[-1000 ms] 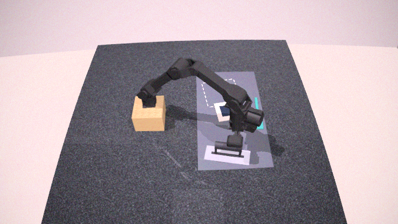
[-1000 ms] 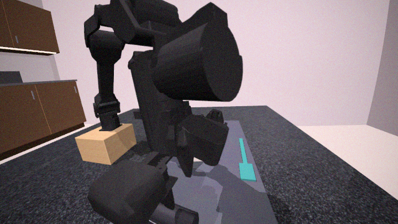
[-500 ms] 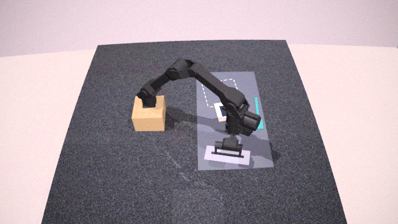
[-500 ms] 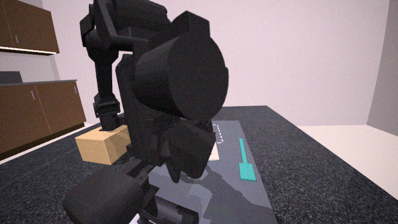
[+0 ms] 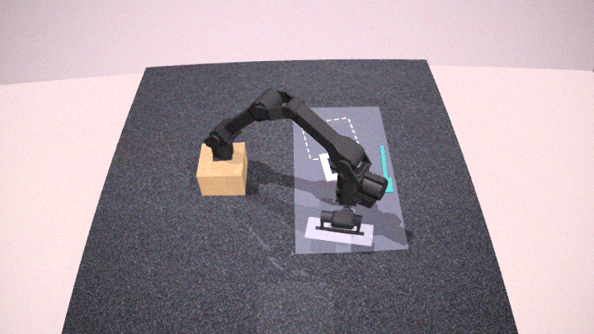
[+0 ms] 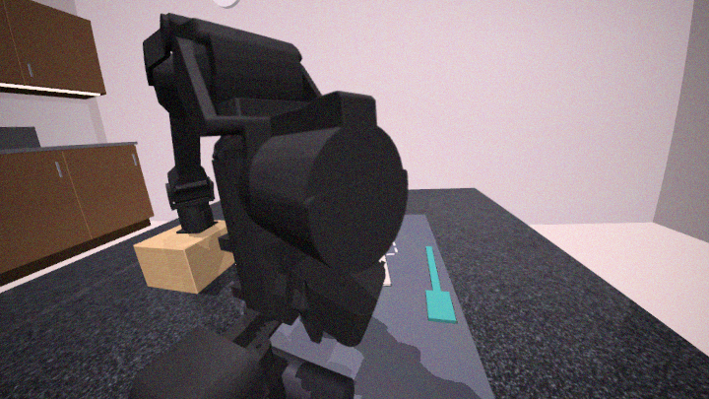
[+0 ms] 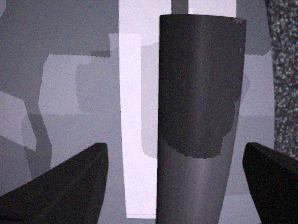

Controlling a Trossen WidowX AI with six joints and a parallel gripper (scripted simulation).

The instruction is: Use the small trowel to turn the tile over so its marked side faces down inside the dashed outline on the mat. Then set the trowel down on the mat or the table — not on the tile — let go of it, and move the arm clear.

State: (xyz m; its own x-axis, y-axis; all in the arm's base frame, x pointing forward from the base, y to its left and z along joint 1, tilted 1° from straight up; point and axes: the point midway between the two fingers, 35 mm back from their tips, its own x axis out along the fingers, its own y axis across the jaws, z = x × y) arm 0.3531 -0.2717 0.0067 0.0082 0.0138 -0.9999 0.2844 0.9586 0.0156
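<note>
My gripper tip is 240 mm to the right of the grey mat, 100 mm above it and 40 mm short of it. Round my gripper tip: teal trowel 200 mm to the left, 180 mm ahead, 70 mm below; then tile 260 mm to the left, 70 mm below, 30 mm ahead.
</note>
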